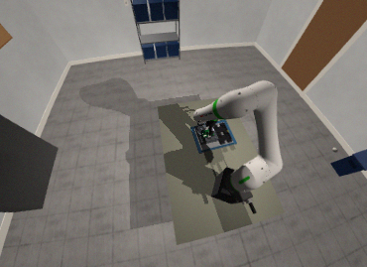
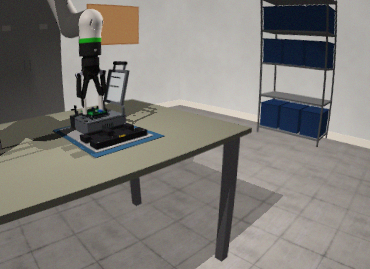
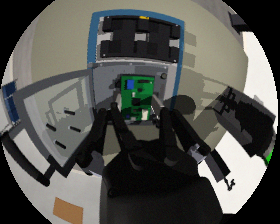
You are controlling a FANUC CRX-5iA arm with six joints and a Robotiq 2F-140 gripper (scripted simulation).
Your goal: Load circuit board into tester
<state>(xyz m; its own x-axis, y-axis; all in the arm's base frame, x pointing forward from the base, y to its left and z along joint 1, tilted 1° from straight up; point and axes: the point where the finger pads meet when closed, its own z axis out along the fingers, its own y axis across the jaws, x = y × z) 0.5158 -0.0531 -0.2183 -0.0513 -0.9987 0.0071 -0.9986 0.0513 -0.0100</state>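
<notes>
The green circuit board is 2 cm below my hand. From my hand the other things lie so: tester lid 12 cm ahead, 1 cm to the right, 8 cm above; tester plate 1 cm ahead, 1 cm to the left, 3 cm below.
</notes>
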